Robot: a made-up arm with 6 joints. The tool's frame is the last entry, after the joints. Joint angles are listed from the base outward. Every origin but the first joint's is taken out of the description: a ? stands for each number. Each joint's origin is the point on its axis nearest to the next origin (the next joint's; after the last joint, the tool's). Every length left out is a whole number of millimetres.
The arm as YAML. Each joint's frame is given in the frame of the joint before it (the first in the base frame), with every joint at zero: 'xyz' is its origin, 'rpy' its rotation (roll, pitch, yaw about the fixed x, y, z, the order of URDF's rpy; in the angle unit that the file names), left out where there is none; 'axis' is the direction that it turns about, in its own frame. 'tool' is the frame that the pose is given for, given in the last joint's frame.
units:
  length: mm
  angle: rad
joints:
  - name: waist
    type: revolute
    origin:
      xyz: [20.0, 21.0, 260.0]
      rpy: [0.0, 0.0, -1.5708]
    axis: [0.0, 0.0, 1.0]
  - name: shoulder
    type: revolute
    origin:
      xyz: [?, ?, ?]
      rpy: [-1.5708, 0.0, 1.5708]
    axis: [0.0, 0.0, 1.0]
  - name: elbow
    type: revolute
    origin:
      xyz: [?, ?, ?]
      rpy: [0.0, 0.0, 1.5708]
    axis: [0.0, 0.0, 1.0]
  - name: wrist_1
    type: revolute
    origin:
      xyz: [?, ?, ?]
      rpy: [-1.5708, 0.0, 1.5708]
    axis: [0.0, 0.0, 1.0]
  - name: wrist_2
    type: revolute
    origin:
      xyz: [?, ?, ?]
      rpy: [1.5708, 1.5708, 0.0]
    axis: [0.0, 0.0, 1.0]
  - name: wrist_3
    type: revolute
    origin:
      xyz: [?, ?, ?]
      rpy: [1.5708, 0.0, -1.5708]
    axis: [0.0, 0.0, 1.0]
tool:
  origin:
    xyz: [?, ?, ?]
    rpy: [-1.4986, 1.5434, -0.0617]
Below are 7 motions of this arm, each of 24 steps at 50 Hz.
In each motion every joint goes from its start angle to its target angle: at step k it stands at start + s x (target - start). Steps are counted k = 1, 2, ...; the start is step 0. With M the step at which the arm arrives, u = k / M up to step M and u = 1 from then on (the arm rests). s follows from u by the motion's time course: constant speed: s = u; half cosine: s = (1 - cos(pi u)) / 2; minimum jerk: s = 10 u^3 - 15 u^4 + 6 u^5.
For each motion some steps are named. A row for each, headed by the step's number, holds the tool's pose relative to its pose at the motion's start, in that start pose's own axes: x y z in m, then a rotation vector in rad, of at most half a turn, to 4 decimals.
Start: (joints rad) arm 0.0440 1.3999 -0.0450 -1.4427 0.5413 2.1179
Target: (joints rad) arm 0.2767 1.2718 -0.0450 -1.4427 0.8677 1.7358
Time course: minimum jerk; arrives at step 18
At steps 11, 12, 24:
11: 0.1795 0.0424 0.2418 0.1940 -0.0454 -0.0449
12: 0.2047 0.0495 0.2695 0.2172 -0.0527 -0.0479
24: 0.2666 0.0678 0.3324 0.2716 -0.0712 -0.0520

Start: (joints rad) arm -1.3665 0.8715 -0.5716 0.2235 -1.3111 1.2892
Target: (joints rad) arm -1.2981 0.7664 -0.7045 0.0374 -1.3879 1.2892
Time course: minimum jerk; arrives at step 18
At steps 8, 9, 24:
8: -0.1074 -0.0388 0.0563 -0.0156 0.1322 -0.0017
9: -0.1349 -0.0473 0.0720 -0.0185 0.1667 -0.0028
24: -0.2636 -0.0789 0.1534 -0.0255 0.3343 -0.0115

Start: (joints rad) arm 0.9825 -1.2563 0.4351 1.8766 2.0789 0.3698
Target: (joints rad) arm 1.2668 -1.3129 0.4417 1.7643 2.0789 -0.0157
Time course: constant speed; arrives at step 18
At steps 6, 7, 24:
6: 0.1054 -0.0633 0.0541 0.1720 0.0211 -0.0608
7: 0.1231 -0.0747 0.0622 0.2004 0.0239 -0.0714
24: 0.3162 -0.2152 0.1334 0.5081 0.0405 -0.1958

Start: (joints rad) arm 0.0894 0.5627 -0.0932 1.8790 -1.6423 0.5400
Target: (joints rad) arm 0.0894 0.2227 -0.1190 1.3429 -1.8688 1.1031
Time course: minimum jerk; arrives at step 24
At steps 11, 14, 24:
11: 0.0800 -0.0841 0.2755 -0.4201 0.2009 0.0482
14: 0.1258 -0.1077 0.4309 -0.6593 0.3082 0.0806
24: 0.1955 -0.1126 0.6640 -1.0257 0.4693 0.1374

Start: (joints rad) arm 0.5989 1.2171 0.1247 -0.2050 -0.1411 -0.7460
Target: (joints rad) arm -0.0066 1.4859 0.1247 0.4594 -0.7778 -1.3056
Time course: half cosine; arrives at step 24
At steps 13, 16, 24:
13: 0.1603 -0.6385 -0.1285 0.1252 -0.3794 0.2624
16: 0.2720 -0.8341 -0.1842 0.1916 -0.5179 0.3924
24: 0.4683 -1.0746 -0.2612 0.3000 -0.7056 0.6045

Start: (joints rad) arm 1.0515 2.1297 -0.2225 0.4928 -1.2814 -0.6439
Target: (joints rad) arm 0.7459 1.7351 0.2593 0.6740 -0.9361 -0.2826
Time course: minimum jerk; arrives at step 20
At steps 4, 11, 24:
4: -0.0255 -0.0154 -0.0147 -0.0093 -0.0037 0.0262
11: -0.2418 -0.1330 -0.1924 -0.1169 -0.0797 0.2648
24: -0.3759 -0.1867 -0.3687 -0.2237 -0.1856 0.4326

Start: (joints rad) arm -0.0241 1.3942 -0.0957 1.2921 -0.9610 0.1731
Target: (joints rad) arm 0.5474 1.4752 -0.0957 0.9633 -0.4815 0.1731
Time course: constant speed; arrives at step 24
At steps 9, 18, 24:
9: 0.3467 -0.2133 0.0646 0.0120 0.0640 0.3880
18: 0.7399 -0.3400 0.1474 0.0215 0.1490 0.7716
24: 1.0164 -0.3699 0.2088 0.0282 0.2193 1.0230

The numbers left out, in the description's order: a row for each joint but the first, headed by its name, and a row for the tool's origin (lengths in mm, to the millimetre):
shoulder: -82.0 -6.0 0.0
elbow: -27.0 -850.0 0.0
wrist_1: -857.0 -1.0 0.0
wrist_2: -6.0 2.0 0.0
wrist_3: -184.0 -13.0 0.0
tool: 10.0 -17.0 0.0

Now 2 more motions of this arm.
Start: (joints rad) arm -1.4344 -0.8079 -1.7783 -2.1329 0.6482 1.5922
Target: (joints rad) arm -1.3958 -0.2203 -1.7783 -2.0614 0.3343 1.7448
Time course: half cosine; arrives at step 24
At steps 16, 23, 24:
16: 0.4200 -0.2719 -0.0776 0.0473 0.4595 0.3290
23: 0.5695 -0.3286 -0.1407 0.0500 0.5919 0.4624
24: 0.5721 -0.3294 -0.1420 0.0499 0.5941 0.4648

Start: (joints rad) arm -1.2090 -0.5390 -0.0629 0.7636 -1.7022 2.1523
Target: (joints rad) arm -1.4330 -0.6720 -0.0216 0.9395 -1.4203 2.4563
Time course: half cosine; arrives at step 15
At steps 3, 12, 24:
3: 0.0033 -0.0226 -0.0147 -0.0432 -0.0268 -0.0138
12: 0.0625 -0.2311 -0.1228 -0.4094 -0.2564 -0.1582
24: 0.0731 -0.2574 -0.1332 -0.4523 -0.2837 -0.1788

